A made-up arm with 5 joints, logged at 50 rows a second.
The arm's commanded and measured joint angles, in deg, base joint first. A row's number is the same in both.
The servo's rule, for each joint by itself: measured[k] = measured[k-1] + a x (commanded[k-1-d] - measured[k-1]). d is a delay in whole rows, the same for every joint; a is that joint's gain. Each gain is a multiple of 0.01, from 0.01 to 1. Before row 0 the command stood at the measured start. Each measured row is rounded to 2 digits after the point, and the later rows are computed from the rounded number. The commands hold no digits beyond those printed.
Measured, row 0: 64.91 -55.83 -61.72 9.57 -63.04
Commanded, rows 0 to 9: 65.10 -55.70 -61.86 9.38 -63.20; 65.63 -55.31 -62.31 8.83 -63.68; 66.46 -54.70 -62.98 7.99 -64.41; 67.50 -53.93 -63.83 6.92 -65.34; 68.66 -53.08 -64.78 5.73 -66.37; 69.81 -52.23 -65.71 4.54 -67.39; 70.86 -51.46 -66.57 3.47 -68.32; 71.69 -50.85 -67.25 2.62 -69.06; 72.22 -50.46 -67.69 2.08 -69.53; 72.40 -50.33 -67.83 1.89 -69.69
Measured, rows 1 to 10: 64.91 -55.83 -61.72 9.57 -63.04; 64.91 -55.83 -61.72 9.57 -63.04; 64.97 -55.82 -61.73 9.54 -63.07; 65.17 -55.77 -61.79 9.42 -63.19; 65.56 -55.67 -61.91 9.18 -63.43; 66.14 -55.51 -62.10 8.80 -63.81; 66.90 -55.29 -62.37 8.28 -64.32; 67.77 -55.01 -62.70 7.64 -64.93; 68.70 -54.69 -63.09 6.93 -65.61; 69.60 -54.34 -63.51 6.20 -66.30
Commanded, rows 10 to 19: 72.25 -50.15 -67.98 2.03 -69.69; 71.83 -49.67 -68.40 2.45 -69.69; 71.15 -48.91 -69.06 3.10 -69.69; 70.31 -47.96 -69.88 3.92 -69.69; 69.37 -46.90 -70.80 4.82 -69.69; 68.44 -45.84 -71.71 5.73 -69.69; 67.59 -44.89 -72.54 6.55 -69.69; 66.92 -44.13 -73.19 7.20 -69.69; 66.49 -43.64 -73.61 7.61 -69.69; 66.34 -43.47 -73.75 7.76 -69.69
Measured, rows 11 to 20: 70.39 -53.99 -63.93 5.50 -66.95; 70.99 -53.66 -64.32 4.89 -67.50; 71.37 -53.34 -64.69 4.40 -67.94; 71.51 -53.01 -65.06 4.07 -68.29; 71.40 -52.64 -65.46 3.91 -68.57; 71.07 -52.22 -65.90 3.91 -68.79; 70.56 -51.74 -66.39 4.06 -68.97; 69.92 -51.21 -66.92 4.34 -69.11; 69.22 -50.64 -67.48 4.72 -69.23; 68.53 -50.05 -68.05 5.14 -69.32
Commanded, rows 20 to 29: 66.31 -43.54 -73.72 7.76 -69.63; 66.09 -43.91 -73.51 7.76 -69.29; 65.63 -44.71 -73.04 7.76 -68.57; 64.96 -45.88 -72.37 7.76 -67.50; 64.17 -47.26 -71.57 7.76 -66.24; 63.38 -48.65 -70.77 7.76 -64.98; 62.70 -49.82 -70.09 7.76 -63.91; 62.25 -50.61 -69.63 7.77 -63.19; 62.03 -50.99 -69.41 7.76 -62.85; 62.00 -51.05 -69.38 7.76 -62.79
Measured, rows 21 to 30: 67.92 -49.47 -68.61 5.56 -69.39; 67.45 -48.93 -69.12 5.93 -69.45; 67.11 -48.44 -69.58 6.24 -69.49; 66.80 -48.03 -69.97 6.50 -69.45; 66.45 -47.73 -70.28 6.71 -69.27; 66.00 -47.56 -70.49 6.89 -68.92; 65.45 -47.53 -70.60 7.04 -68.38; 64.83 -47.63 -70.62 7.16 -67.70; 64.19 -47.83 -70.57 7.26 -66.94; 63.61 -48.08 -70.48 7.35 -66.19
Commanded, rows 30 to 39: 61.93 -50.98 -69.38 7.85 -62.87; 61.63 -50.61 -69.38 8.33 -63.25; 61.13 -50.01 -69.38 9.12 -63.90; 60.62 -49.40 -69.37 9.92 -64.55; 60.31 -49.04 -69.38 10.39 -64.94; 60.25 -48.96 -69.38 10.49 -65.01; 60.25 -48.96 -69.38 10.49 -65.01; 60.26 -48.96 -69.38 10.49 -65.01; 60.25 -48.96 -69.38 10.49 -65.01; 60.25 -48.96 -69.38 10.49 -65.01
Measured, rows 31 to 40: 63.14 -48.34 -70.37 7.42 -65.52; 62.80 -48.58 -70.27 7.48 -64.97; 62.54 -48.80 -70.18 7.54 -64.55; 62.27 -48.96 -70.10 7.67 -64.29; 61.93 -49.05 -70.03 7.92 -64.21; 61.54 -49.08 -69.96 8.26 -64.28; 61.17 -49.08 -69.90 8.62 -64.41; 60.89 -49.07 -69.85 8.94 -64.53; 60.70 -49.06 -69.80 9.20 -64.63; 60.57 -49.05 -69.76 9.42 -64.71
